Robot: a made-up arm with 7 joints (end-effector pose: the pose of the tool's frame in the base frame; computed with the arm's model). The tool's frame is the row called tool.
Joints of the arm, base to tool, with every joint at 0 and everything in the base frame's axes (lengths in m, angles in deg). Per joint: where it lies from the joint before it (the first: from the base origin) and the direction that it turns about. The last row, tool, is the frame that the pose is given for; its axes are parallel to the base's.
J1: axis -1 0 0 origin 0.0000 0.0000 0.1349
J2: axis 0 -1 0 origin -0.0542 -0.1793 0.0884
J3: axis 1 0 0 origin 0.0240 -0.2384 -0.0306
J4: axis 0 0 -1 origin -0.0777 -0.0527 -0.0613
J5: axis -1 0 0 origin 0.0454 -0.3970 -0.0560
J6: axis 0 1 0 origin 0.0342 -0.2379 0.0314
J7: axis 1 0 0 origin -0.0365 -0.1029 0.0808
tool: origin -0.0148 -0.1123 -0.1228
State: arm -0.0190 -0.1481 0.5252 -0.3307 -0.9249 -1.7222 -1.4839
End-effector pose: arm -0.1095 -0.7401 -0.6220 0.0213 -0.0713 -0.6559 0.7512
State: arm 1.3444 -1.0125 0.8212 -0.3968 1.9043 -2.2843 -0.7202
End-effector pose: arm 0.0226 -0.1971 0.9988 -0.4410 -0.4688 0.6773 0.3564
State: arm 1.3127 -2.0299 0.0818 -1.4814 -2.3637 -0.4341 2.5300
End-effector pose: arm -0.5099 -0.1399 0.6057 -0.2562 0.7357 0.3789 0.4996
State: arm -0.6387 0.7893 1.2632 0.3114 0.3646 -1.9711 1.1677
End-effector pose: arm 0.3889 -0.2136 -0.6281 -0.4032 0.9084 0.0932 0.0603
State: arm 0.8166 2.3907 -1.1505 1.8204 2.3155 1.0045 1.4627
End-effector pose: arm 0.1369 -0.3373 0.3782 -0.7568 0.3038 0.5773 0.0411
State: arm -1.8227 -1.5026 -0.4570 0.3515 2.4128 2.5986 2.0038
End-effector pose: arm 0.0407 0.0819 -0.5862 0.0834 -0.0023 -0.5938 0.8002
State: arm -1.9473 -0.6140 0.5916 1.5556 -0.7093 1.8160 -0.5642
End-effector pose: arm -1.0361 -0.0682 -0.2804 -0.7298 -0.4776 -0.3882 0.2976
